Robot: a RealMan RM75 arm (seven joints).
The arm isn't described. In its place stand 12 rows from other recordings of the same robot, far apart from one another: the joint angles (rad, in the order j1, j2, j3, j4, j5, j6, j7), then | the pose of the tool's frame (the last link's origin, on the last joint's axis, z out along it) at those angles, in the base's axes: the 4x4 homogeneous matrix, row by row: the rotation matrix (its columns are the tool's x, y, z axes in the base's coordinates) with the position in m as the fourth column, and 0 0 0 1 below.
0.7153 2.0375 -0.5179 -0.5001 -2.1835 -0.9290 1.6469 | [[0.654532 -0.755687 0.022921 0.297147], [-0.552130 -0.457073 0.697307 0.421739], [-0.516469 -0.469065 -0.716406 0.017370], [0 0 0 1]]
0.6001 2.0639 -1.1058 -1.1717 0.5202 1.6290 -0.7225 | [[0.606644 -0.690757 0.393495 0.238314], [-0.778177 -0.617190 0.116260 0.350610], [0.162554 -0.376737 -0.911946 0.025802], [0 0 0 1]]
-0.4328 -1.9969 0.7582 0.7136 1.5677 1.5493 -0.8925 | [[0.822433 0.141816 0.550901 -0.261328], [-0.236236 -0.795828 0.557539 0.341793], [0.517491 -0.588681 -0.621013 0.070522], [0 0 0 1]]
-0.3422 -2.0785 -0.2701 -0.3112 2.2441 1.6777 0.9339 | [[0.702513 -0.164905 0.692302 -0.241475], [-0.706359 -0.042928 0.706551 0.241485], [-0.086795 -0.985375 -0.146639 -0.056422], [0 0 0 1]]
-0.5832 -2.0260 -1.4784 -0.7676 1.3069 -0.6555 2.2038 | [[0.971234 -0.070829 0.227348 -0.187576], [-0.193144 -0.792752 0.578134 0.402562], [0.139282 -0.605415 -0.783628 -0.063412], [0 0 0 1]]
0.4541 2.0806 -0.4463 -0.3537 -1.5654 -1.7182 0.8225 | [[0.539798 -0.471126 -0.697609 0.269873], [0.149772 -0.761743 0.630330 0.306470], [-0.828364 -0.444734 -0.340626 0.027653], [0 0 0 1]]
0.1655 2.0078 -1.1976 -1.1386 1.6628 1.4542 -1.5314 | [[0.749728 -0.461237 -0.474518 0.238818], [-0.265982 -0.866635 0.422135 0.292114], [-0.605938 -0.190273 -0.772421 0.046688], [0 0 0 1]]
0.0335 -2.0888 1.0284 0.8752 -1.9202 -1.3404 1.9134 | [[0.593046 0.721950 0.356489 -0.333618], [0.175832 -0.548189 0.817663 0.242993], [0.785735 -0.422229 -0.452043 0.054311], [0 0 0 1]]
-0.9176 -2.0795 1.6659 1.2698 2.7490 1.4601 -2.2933 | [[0.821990 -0.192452 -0.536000 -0.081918], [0.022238 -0.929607 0.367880 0.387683], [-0.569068 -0.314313 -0.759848 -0.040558], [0 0 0 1]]
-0.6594 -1.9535 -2.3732 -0.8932 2.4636 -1.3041 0.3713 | [[0.114693 0.969548 -0.216386 -0.280442], [0.874746 0.004667 0.484560 0.406869], [0.470813 -0.244859 -0.847572 0.082816], [0 0 0 1]]
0.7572 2.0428 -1.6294 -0.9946 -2.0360 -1.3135 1.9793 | [[0.987012 -0.132323 0.091095 0.128730], [-0.131487 -0.991202 -0.015138 0.348972], [0.092297 0.002963 -0.995727 -0.080489], [0 0 0 1]]
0.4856 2.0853 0.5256 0.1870 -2.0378 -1.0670 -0.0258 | [[0.819189 -0.559154 -0.127578 0.313742], [-0.019408 -0.249345 0.968220 0.336845], [-0.573195 -0.790679 -0.215113 -0.047394], [0 0 0 1]]
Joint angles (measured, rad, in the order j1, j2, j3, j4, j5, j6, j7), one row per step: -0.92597 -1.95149 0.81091 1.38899 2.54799 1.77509 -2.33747; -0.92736 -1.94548 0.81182 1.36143 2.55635 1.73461 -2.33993; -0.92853 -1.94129 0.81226 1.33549 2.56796 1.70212 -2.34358; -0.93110 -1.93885 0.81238 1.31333 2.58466 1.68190 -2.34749; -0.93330 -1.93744 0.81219 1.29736 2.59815 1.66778 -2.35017; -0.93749 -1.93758 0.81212 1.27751 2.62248 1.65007 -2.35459; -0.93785 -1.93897 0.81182 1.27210 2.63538 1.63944 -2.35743; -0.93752 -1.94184 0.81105 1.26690 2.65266 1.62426 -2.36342; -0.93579 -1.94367 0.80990 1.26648 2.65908 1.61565 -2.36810; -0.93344 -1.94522 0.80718 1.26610 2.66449 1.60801 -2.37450; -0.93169 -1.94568 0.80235 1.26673 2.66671 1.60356 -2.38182; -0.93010 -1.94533 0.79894 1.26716 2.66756 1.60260 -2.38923; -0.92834 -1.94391 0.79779 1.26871 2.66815 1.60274 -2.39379
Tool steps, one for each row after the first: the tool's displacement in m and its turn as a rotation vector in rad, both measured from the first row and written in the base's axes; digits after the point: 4 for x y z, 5 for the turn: -0.0034 0.0065 0.0007 0.02587 -0.00281 0.01189; -0.0075 0.0117 0.0007 0.04540 -0.00271 0.02797; -0.0115 0.0153 0.0000 0.05632 0.00329 0.04638; -0.0145 0.0178 -0.0005 0.06396 0.00883 0.05992; -0.0186 0.0210 -0.0016 0.07424 0.02084 0.07949; -0.0206 0.0224 -0.0018 0.08361 0.02687 0.08819; -0.0233 0.0243 -0.0019 0.09829 0.03342 0.10076; -0.0247 0.0250 -0.0017 0.10794 0.03349 0.10743; -0.0264 0.0256 -0.0013 0.11781 0.03103 0.11658; -0.0276 0.0260 -0.0002 0.12672 0.02495 0.12566; -0.0286 0.0259 0.0006 0.13182 0.01962 0.13468; -0.0294 0.0258 0.0017 0.13577 0.01807 0.13999
